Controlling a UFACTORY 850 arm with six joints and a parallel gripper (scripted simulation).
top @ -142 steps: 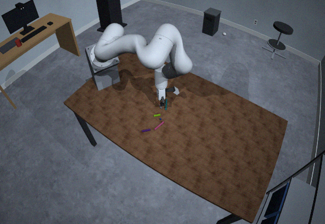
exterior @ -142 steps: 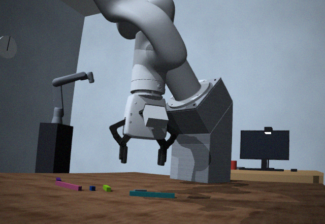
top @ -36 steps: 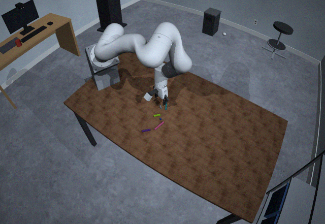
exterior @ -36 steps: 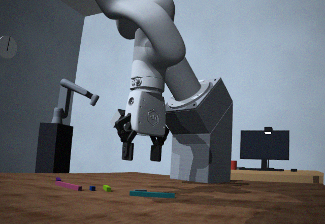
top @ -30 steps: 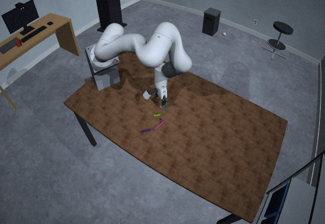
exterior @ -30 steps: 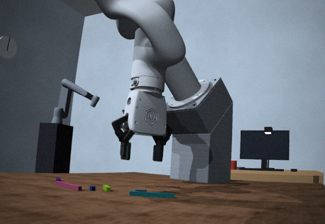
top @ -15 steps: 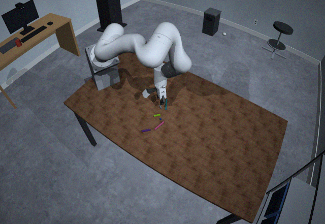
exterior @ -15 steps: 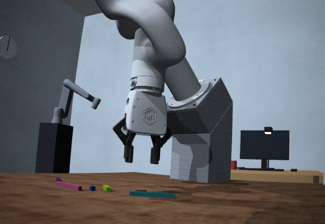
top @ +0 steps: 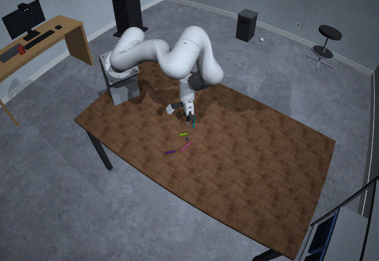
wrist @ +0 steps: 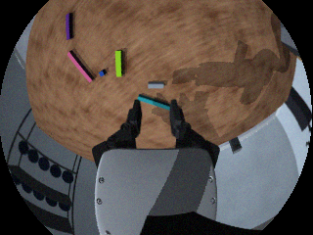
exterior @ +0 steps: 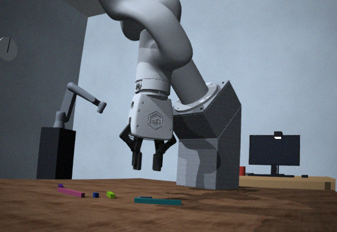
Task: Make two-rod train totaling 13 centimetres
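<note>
Right now the grey rod is 8 cm below my hand. The rest, counted from my hand: blue rod (6 cm ahead, 10 cm to the right, 8 cm below); turquoise rod (2 cm ahead, 4 cm to the left, 8 cm below); lime rod (2 cm ahead, 8 cm to the right, 8 cm below).
</note>
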